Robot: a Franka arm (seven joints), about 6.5 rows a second.
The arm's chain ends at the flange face. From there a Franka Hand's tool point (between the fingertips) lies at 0.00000 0.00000 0.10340 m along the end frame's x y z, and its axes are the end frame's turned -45 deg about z.
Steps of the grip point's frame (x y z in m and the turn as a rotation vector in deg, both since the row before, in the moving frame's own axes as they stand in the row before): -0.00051 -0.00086 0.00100 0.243 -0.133 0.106; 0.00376 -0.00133 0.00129 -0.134 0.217 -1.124; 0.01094 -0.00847 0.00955 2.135 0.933 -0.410; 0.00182 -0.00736 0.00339 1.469 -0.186 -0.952; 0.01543 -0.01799 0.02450 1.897 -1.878 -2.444; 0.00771 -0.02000 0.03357 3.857 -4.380 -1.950
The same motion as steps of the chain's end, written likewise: -0.00049 -0.00011 0.00100 0.078 -0.266 0.106; 0.00127 -0.00349 0.00129 0.059 0.248 -1.124; 0.00329 -0.00982 0.00964 2.169 -0.850 -0.410; -0.00179 -0.00487 0.00342 0.907 -1.170 -0.952; 0.00300 -0.02371 0.02461 0.013 -2.669 -2.444; 0.00179 -0.02044 0.03411 -0.370 -5.824 -1.950
